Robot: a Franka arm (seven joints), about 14 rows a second.
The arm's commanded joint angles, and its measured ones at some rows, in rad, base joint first. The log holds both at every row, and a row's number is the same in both.
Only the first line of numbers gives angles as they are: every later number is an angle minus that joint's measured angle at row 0.
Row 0, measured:
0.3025 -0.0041 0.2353 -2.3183 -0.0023 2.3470 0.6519
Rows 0 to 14, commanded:
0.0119 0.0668 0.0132 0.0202 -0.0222 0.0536 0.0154
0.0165 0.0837 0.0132 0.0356 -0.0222 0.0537 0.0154
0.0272 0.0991 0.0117 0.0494 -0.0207 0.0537 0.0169
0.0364 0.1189 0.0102 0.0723 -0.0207 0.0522 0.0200
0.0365 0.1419 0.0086 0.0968 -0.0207 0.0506 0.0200
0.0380 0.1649 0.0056 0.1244 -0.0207 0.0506 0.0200
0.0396 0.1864 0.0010 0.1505 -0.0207 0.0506 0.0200
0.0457 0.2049 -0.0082 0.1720 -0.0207 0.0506 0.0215
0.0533 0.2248 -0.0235 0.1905 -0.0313 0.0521 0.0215
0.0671 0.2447 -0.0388 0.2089 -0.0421 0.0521 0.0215
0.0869 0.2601 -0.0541 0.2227 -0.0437 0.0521 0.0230
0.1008 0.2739 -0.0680 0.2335 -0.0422 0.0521 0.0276
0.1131 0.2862 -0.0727 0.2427 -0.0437 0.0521 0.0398
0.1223 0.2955 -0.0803 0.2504 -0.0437 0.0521 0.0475
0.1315 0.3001 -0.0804 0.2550 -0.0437 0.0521 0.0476
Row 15, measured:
0.0922 0.2727 -0.0595 0.2197 -0.0230 0.0534 0.0117
